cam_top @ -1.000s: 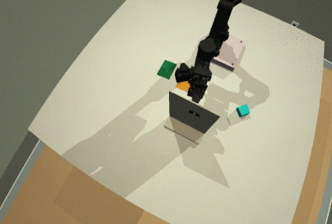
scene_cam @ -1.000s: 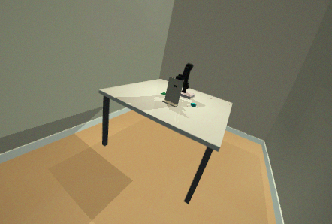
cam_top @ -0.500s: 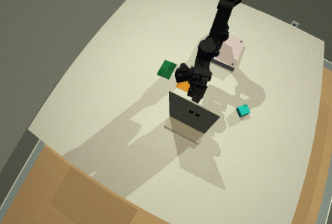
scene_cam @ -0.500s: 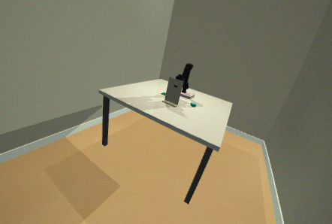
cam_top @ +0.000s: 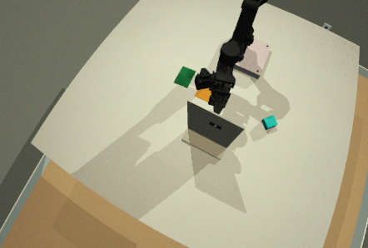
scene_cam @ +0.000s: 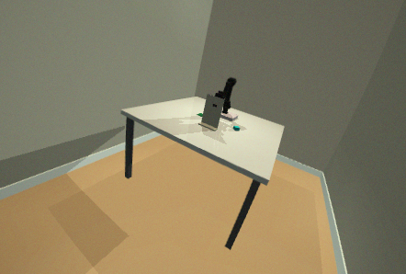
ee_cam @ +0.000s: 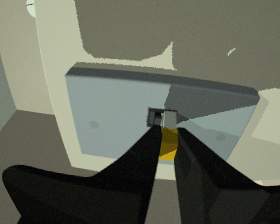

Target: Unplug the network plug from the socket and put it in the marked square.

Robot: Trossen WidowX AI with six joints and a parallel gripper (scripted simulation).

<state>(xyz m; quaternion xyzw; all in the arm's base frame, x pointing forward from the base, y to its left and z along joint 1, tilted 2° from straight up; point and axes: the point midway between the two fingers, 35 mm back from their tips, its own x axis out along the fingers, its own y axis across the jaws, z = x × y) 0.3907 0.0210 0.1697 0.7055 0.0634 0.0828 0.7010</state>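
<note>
The orange marked square lies 200 mm below my gripper tip, 180 mm behind it and 60 mm to the right of it. Also, from my gripper tip: teal cube: 210 mm to the left, 180 mm below, 140 mm behind; grey upright panel: 70 mm below, 30 mm ahead, 10 mm to the left; yellow network plug: right at my gripper tip.
</note>
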